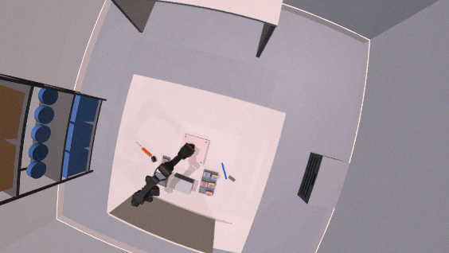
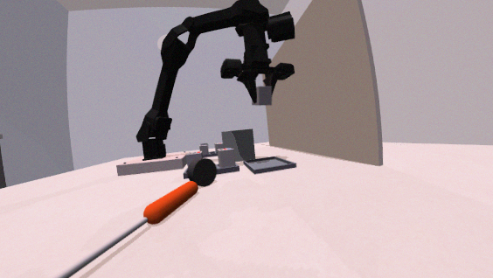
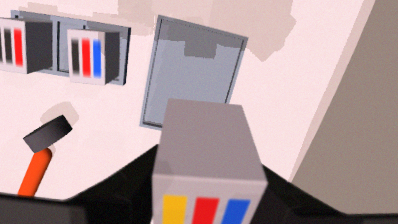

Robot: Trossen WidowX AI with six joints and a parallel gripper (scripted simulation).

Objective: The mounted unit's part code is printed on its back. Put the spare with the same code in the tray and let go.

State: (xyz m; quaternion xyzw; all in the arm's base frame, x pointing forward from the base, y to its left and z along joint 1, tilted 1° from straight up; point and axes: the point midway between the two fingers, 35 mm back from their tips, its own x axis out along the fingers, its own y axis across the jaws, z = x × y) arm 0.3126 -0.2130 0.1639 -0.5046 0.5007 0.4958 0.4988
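The grey tray is 160 mm below my gripper tip. From my gripper tip the other things lie so: mounted grey unit (20 mm behind, 210 mm to the left, 110 mm below); tan wall panel (210 mm ahead, 160 mm to the left, 70 mm above); black tape roll (160 mm behind, 70 mm to the right, 130 mm below).
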